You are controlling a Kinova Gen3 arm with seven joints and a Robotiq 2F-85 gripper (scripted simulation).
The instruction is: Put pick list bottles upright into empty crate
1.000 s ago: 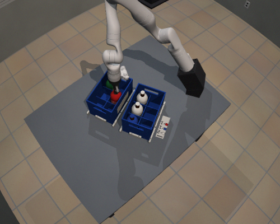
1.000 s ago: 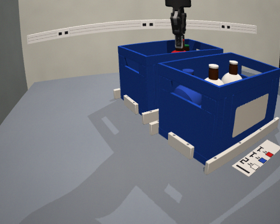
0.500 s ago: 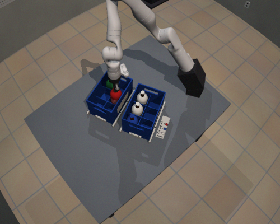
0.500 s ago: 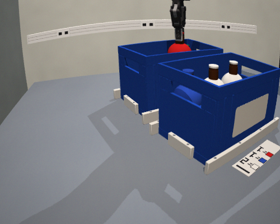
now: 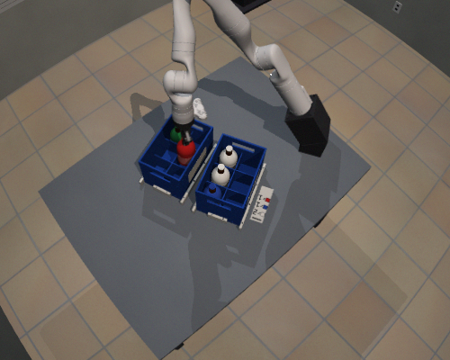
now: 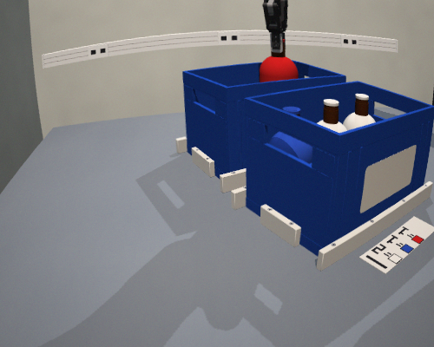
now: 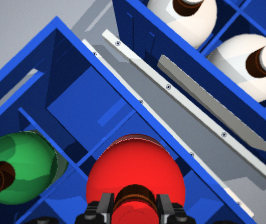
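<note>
My gripper is now 70 mm above the red-label bottle. Round my hand: white bottle: 150 mm below, 120 mm behind, 110 mm to the left; then green-label bottle: 150 mm below, 110 mm to the right, 50 mm behind; then blue-label bottle: 180 mm to the left, 150 mm below, 40 mm ahead.
</note>
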